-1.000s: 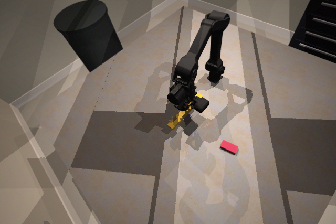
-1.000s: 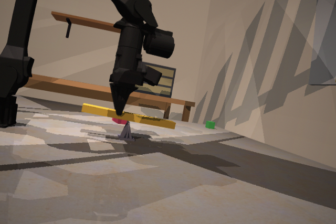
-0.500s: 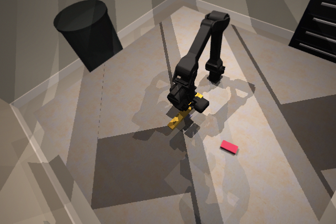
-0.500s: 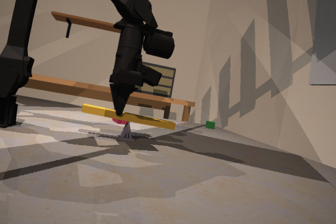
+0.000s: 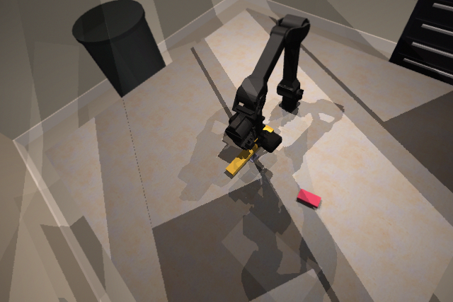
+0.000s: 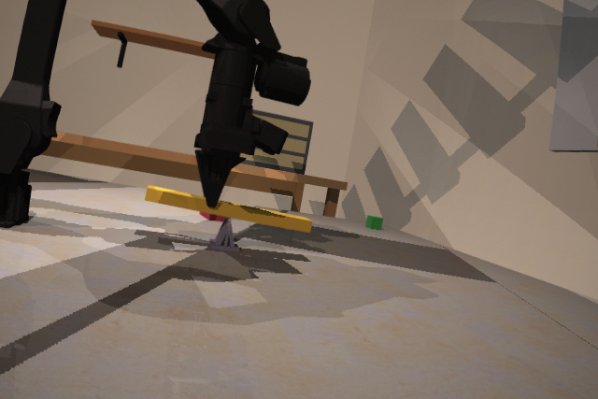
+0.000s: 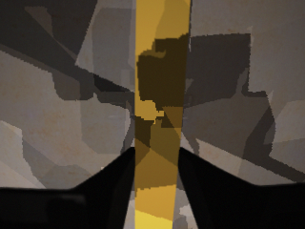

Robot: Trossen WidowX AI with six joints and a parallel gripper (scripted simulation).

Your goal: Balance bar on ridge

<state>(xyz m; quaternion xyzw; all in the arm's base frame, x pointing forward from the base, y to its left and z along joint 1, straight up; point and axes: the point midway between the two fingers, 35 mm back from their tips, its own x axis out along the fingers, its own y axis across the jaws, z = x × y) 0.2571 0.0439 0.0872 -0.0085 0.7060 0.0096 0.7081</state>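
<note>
My gripper tip is now 3 cm short of the yellow bar. The rest, counted from my gripper tip: flat red block: 25 cm to the left, 4 cm below, 3 cm ahead; small green cube: 48 cm ahead, 46 cm to the left, 4 cm below.
</note>
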